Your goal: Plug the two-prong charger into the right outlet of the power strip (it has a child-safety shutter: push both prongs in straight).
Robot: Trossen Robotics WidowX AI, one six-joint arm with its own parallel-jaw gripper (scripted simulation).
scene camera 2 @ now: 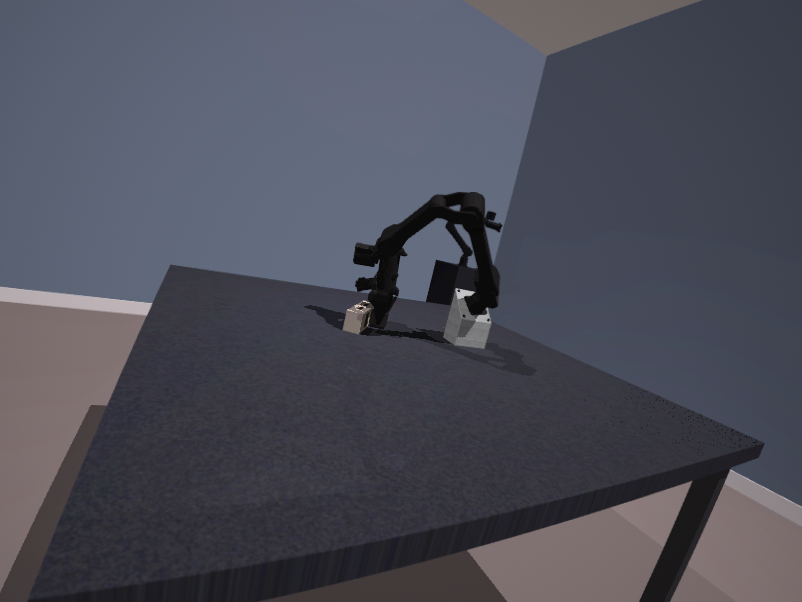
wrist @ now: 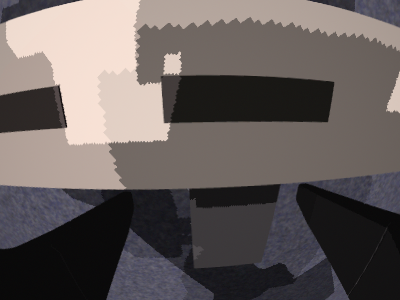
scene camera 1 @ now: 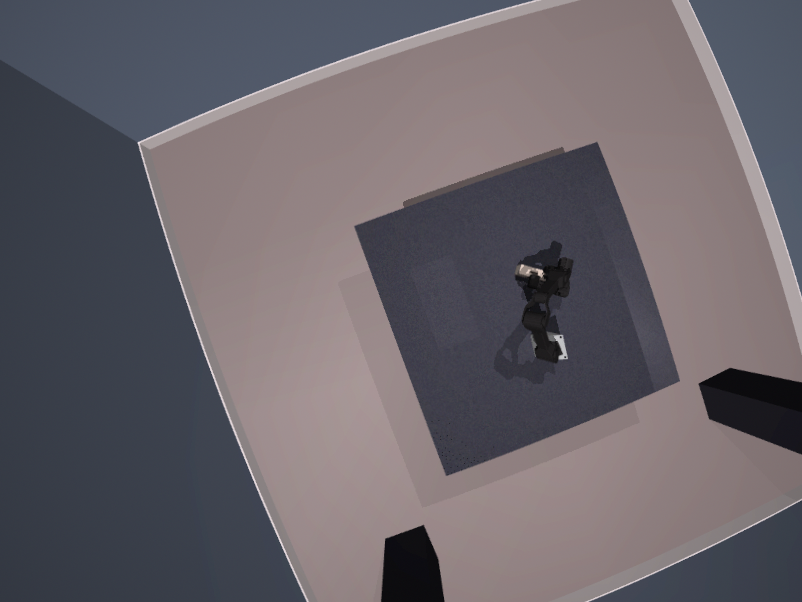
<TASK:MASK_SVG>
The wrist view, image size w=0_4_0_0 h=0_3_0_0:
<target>my gripper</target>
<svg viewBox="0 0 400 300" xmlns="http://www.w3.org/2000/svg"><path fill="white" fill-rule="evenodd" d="M131 191L119 193L49 233L41 234L32 241L29 239L23 245L8 250L0 249L0 300L107 299L113 275L128 238L128 231L131 229ZM299 183L297 205L300 206L304 219L307 219L305 222L327 255L349 300L400 300L400 214L381 207L365 205L344 195L341 197L332 191L308 183Z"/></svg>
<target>black two-prong charger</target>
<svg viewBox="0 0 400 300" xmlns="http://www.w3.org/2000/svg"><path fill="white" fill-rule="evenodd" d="M281 183L263 186L189 189L189 198L191 198L193 267L252 265L252 263L261 262L265 245L267 245L268 233L272 227L277 194L279 194Z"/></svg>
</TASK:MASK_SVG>
